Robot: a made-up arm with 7 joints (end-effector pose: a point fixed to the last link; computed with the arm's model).
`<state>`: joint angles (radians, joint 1 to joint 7).
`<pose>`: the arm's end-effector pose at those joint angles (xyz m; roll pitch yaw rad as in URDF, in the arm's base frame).
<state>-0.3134 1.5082 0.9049 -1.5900 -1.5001 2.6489 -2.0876</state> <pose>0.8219 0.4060 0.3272 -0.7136 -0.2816 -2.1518</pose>
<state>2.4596 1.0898 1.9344 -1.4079 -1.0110 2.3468 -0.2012</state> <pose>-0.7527 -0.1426 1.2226 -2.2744 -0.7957 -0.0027</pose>
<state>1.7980 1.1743 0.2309 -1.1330 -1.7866 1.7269 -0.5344</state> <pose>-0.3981 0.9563 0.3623 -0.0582 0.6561 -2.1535</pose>
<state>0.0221 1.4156 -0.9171 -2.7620 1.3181 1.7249 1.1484</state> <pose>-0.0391 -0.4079 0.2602 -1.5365 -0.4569 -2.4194</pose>
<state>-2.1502 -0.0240 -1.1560 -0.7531 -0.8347 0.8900 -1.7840</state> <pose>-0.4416 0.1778 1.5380 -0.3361 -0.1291 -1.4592</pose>
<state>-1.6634 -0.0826 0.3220 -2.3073 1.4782 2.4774 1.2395</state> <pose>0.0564 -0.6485 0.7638 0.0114 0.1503 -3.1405</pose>
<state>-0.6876 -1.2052 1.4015 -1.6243 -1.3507 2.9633 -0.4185</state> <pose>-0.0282 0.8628 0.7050 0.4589 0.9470 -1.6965</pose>
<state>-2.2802 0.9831 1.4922 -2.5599 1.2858 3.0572 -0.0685</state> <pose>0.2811 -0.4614 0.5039 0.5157 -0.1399 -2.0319</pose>
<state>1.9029 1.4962 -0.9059 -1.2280 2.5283 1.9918 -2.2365</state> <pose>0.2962 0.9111 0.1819 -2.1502 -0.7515 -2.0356</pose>
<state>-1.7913 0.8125 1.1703 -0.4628 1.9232 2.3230 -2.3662</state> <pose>0.0603 -0.9530 1.1638 2.8827 0.4364 1.8295</pose>
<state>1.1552 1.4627 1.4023 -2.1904 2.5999 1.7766 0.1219</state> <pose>-0.5326 0.4220 0.5064 -1.9313 1.0260 -2.0469</pose>
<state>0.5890 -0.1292 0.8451 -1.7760 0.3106 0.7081 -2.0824</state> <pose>0.0252 0.6461 0.9271 2.1723 -1.4566 1.6077</pose>
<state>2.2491 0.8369 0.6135 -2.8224 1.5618 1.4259 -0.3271</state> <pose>-0.2628 -0.1009 0.2596 0.9881 1.0501 2.2506</pose>
